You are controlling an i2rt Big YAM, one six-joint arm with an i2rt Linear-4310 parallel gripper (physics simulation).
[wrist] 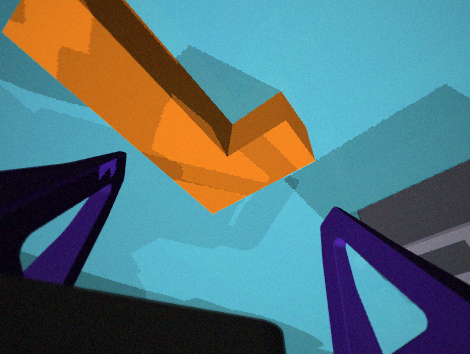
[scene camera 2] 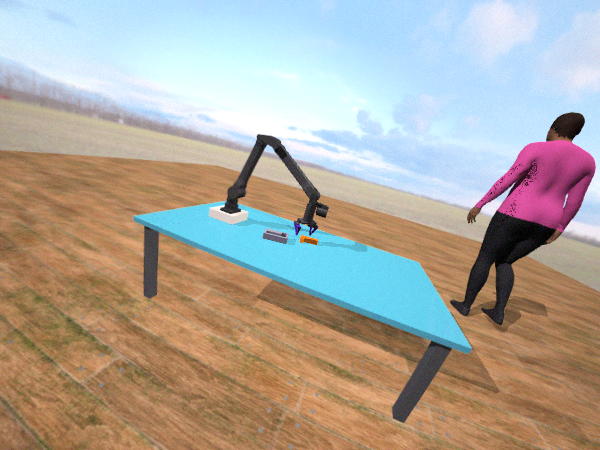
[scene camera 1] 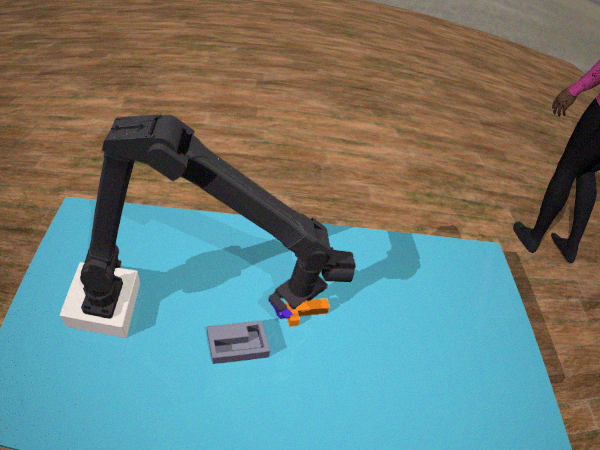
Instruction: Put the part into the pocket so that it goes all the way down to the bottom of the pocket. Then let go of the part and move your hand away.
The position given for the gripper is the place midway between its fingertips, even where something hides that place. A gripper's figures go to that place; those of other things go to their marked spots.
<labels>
The gripper (wrist: 232, 192): 0.12 m from the lens. An orange L-shaped part (wrist: 115, 64): 0.11 m from the lens. A grey pocket block (wrist: 421, 218): 0.18 m from the lens. The marked spots on the grey pocket block and the orange L-shaped part are 0.16 m apart.
</labels>
